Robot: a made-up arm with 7 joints.
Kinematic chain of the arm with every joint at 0, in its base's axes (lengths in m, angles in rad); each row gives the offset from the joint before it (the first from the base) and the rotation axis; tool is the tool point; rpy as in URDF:
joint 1: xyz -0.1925 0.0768 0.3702 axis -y
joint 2: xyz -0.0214 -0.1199 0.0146 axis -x
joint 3: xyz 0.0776 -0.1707 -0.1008 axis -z
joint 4: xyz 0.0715 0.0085 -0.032 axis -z
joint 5: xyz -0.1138 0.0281 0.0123 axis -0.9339 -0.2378 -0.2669
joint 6: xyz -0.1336 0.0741 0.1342 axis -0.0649 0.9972 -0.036
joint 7: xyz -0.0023 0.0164 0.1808 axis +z
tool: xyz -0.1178 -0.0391 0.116 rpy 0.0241 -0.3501 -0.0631
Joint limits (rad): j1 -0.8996..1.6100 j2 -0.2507..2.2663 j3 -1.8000..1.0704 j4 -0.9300..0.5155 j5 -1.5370..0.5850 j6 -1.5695..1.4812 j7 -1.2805..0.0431
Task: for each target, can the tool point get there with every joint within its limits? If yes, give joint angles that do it. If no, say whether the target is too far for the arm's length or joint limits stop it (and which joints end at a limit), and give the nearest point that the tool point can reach.
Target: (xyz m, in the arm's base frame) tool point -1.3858 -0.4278 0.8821
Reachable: no: too far | nearest point -0.8585 -0.2558 0.6559 | short by 0.599 m
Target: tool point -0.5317 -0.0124 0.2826
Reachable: yes | joints 1.1504 0.2463 -0.1544 -0.4945 0.3002 0.5541 -0.7188
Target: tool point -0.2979 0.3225 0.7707
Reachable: yes | joints 0.0043 1.6514 -0.0212 -0.8153 -0.2320 0.0253 -0.2714
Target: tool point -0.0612 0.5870 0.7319
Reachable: no: joint limits stop it (at a limit: joint 2, joint 4, joint 7) | nearest point -0.0658 0.5347 0.7194 | short by 0.054 m
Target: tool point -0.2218 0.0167 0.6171
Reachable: yes | joints 0.1411 0.1374 -0.3018 -0.1448 -0.0453 1.0728 -1.0239
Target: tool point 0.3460 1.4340 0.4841
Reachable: no: too far | nearest point 0.1460 0.5376 0.4734 | short by 0.918 m
